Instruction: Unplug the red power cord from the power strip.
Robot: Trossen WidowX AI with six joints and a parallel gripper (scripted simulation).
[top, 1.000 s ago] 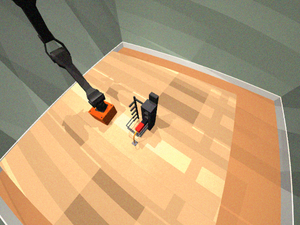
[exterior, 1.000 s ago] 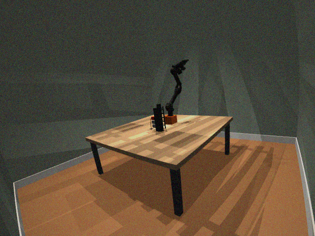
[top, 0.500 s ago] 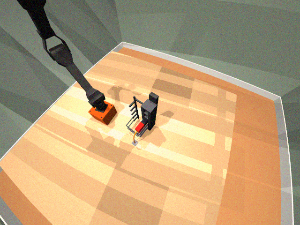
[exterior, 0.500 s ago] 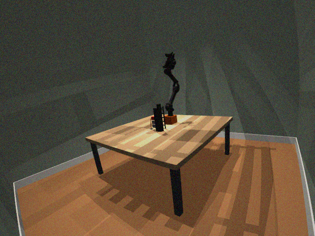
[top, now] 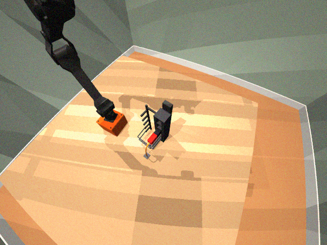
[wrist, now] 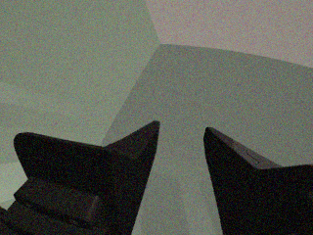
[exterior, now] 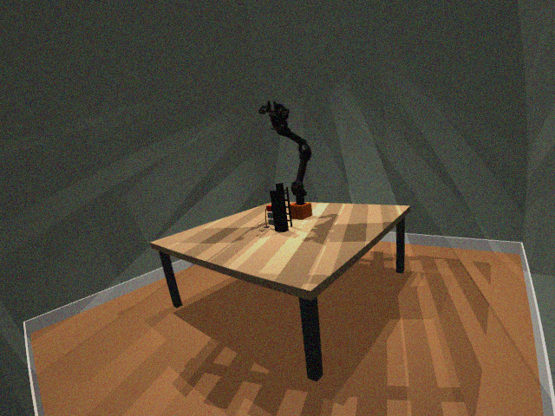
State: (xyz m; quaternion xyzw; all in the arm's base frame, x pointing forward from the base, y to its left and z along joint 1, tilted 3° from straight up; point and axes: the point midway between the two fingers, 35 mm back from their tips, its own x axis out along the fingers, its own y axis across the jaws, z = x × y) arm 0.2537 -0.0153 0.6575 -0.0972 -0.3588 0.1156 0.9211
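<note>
Right now my gripper tip is 3 cm short of the red plug, 7 cm to the left of it and 64 cm above it.
</note>
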